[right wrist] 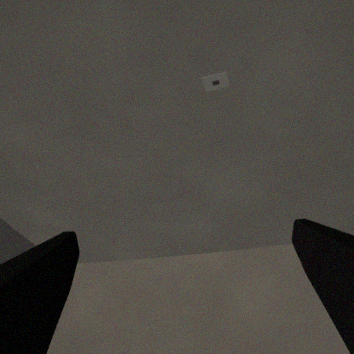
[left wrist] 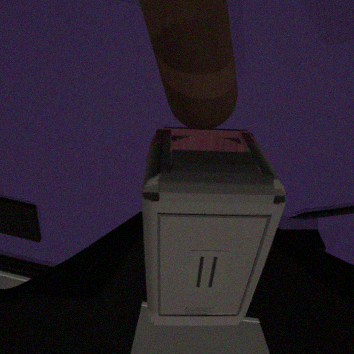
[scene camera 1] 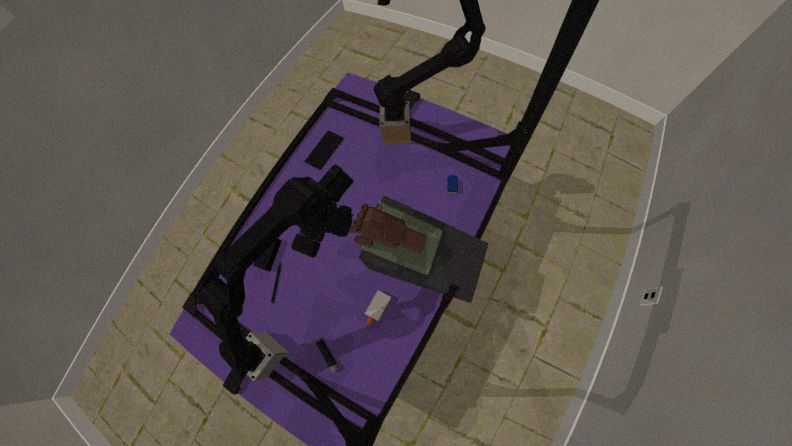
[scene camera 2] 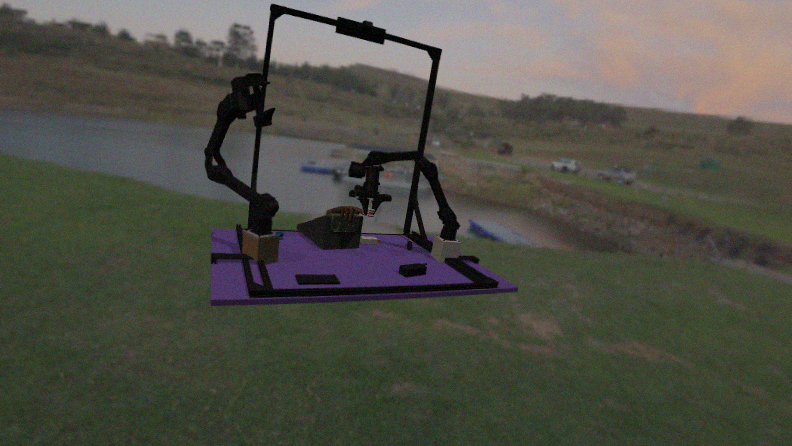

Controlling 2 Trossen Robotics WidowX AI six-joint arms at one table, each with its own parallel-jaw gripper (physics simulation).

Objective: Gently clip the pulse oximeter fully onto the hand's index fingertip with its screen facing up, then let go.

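Where they show: left gripper, between the fingertips: (left wrist: 194,223) (scene camera 2: 369,215); right gripper, between the fingertips: (right wrist: 186,236) (scene camera 2: 271,95); left arm's base, origin of its link: (scene camera 1: 251,356) (scene camera 2: 447,238); right arm's base, origin of its link: (scene camera 1: 394,113) (scene camera 2: 261,232).
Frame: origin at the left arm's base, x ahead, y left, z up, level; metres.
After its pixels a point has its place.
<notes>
My left gripper (scene camera 2: 370,211) {x 0.422, y 0.042, z 0.088 m} (left wrist: 194,223) {x 0.422, y 0.042, z 0.088 m} is shut on the pulse oximeter (scene camera 2: 370,213) {x 0.422, y 0.059, z 0.103 m} (left wrist: 207,270) {x 0.422, y 0.028, z 0.119 m}, light grey with a dark front and a reddish mouth. In the left wrist view its near face shows a panel with two slots; I cannot make out a screen. The brown hand (scene camera 1: 382,227) {x 0.507, y -0.099, z 0.085 m} (scene camera 2: 344,211) {x 0.518, y -0.019, z 0.084 m} lies on a raised support. Its index finger (left wrist: 200,55) points at the oximeter's mouth, its rounded tip right at the mouth's edge; whether it is inside or touching is unclear. In scene camera 1 my left arm hides the oximeter. My right gripper (scene camera 2: 267,99) {x 0.875, y 0.211, z 0.514 m} (right wrist: 186,236) {x 0.875, y 0.211, z 0.514 m} is open and empty, raised high.
The hand's green tray (scene camera 1: 435,257) {x 0.543, y -0.245, z -0.023 m} sits on a dark grey sloped block (scene camera 1: 468,268) {x 0.580, y -0.340, z -0.065 m}. On the purple table are a white box with an orange end (scene camera 1: 378,304) {x 0.342, y -0.186, z -0.077 m}, a blue item (scene camera 1: 452,183) {x 0.786, y -0.149, z -0.073 m}, a black slab (scene camera 1: 324,149) {x 0.656, y 0.309, z -0.097 m}, a thin dark rod (scene camera 1: 276,283) {x 0.191, y 0.122, z -0.097 m} and a dark cylinder (scene camera 1: 326,353) {x 0.132, y -0.150, z -0.081 m}.
</notes>
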